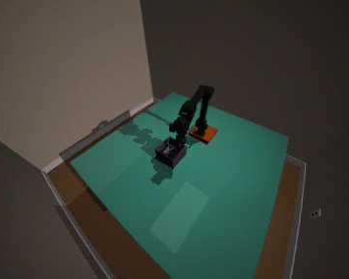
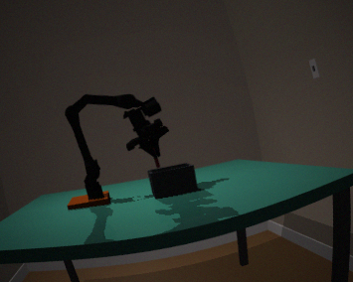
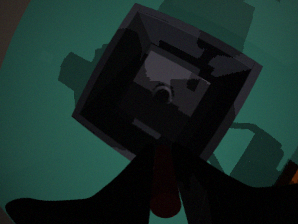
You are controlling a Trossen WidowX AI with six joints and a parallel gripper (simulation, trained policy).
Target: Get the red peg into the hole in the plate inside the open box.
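Right now the dark box is 120 mm below my gripper tip, 30 mm to the right of it and 30 mm ahead of it. Also, from my gripper tip: red peg 10 mm to the left, 10 mm behind.
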